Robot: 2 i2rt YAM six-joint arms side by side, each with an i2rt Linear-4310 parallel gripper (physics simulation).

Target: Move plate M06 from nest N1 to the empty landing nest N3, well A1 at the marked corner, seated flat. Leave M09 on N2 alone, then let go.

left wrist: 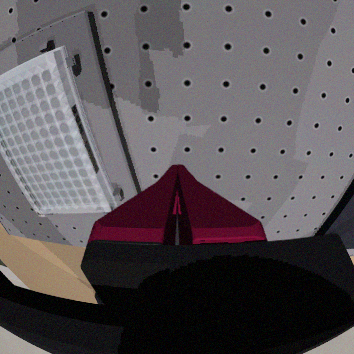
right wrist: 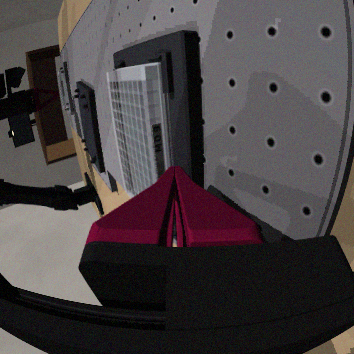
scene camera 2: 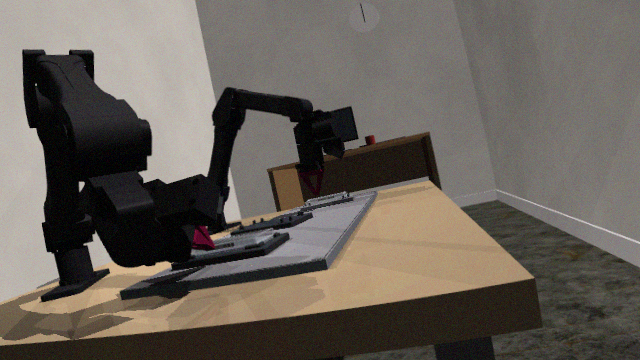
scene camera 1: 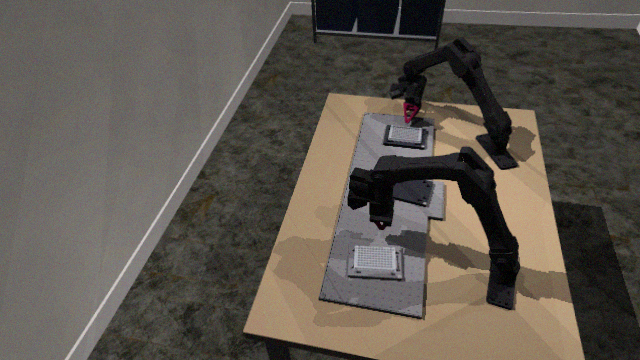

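A clear plate (scene camera 1: 375,257) (scene camera 2: 327,198) (left wrist: 47,140), by its place M06, lies on the grey nest N1 (scene camera 1: 375,275) (left wrist: 82,30); its label is unreadable. The plate marked M09 (scene camera 1: 405,134) (scene camera 2: 250,243) (right wrist: 132,115) lies on the dark nest N2 (scene camera 1: 405,145) (right wrist: 185,100). Between them is the empty dark nest N3 (scene camera 1: 417,192) (scene camera 2: 272,221) (right wrist: 90,125), partly hidden by the left arm in scene camera 1. My left gripper (scene camera 1: 381,228) (scene camera 2: 315,194) (left wrist: 176,173) is shut and empty, above the board beside N1. My right gripper (scene camera 1: 409,121) (scene camera 2: 212,246) (right wrist: 174,175) is shut and empty, close to M09's edge.
All three nests stand on a perforated grey board (scene camera 1: 380,300) (scene camera 2: 345,225) (left wrist: 240,100) (right wrist: 250,115) on the wooden table (scene camera 1: 300,210) (scene camera 2: 415,240). A small grey slab (scene camera 1: 436,200) juts out beside N3. The left arm reaches over the board between N1 and N3.
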